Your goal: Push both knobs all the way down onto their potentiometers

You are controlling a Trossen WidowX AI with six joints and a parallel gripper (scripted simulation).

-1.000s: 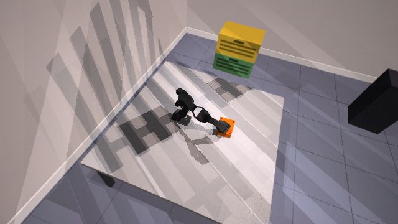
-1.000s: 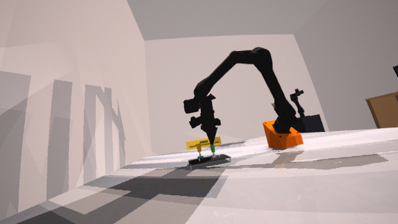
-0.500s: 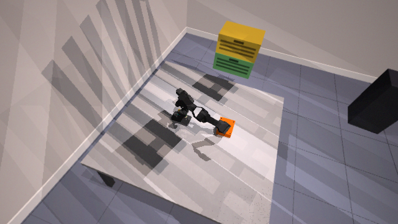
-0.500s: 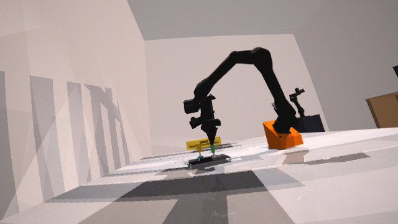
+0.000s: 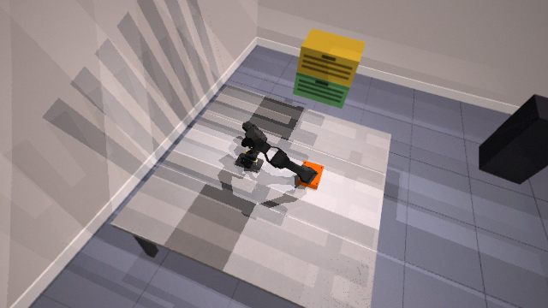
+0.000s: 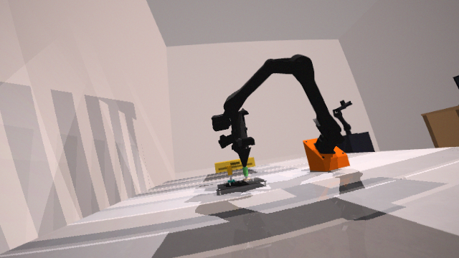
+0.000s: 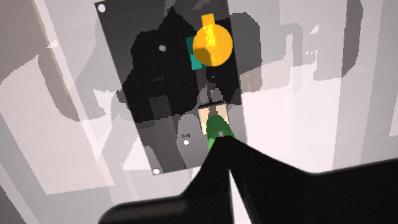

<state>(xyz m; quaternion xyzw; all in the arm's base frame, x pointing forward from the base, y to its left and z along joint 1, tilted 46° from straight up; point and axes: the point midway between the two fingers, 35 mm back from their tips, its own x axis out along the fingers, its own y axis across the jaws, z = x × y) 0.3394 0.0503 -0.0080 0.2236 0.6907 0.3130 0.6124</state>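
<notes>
Now: the green knob 10 mm below my gripper tip. Also, from my gripper tip: orange knob: 60 mm ahead, 10 mm to the left.
</notes>
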